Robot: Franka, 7 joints.
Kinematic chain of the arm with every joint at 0, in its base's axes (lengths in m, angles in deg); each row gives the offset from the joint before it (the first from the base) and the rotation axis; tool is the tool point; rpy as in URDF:
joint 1: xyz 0 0 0.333 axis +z
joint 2: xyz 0 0 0 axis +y
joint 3: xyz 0 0 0.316 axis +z
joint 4: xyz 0.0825 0 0 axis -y
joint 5: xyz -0.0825 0 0.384 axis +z
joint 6: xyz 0 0 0 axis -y
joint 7: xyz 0.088 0 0 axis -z
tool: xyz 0 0 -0.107 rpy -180 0 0
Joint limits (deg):
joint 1: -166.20..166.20
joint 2: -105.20..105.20
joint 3: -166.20..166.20
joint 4: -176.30..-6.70
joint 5: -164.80..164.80
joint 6: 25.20..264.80
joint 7: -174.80..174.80
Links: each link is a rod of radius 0.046 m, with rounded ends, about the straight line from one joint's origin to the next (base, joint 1, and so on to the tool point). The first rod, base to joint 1, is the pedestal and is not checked.
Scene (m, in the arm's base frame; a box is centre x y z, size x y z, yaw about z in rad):
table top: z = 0
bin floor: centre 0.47 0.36 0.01 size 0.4 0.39 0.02 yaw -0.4
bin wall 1: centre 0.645 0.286 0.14 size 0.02 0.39 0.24 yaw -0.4
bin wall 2: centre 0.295 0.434 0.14 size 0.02 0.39 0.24 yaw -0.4
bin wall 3: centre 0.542 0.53 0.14 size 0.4 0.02 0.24 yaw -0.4
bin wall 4: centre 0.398 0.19 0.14 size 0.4 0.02 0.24 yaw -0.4
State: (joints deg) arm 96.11 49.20 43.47 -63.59 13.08 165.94 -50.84
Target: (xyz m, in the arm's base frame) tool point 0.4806 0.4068 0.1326
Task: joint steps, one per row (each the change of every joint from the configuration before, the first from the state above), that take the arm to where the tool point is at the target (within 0.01 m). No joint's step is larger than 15 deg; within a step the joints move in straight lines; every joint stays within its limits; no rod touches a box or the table.
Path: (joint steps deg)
1: -12.31 -8.73 -12.25 -13.26 1.41 -1.45 0.00
2: -12.32 -8.74 -12.25 -13.26 1.42 -1.45 0.00
3: -12.31 -8.73 -12.25 -13.26 1.41 -1.45 0.00
4: -12.31 -8.73 -12.25 -13.26 1.41 -1.45 0.00
5: -0.17 13.21 0.22 3.15 -0.22 0.03 0.00
6: -0.18 13.21 0.21 3.15 -0.23 0.03 0.00

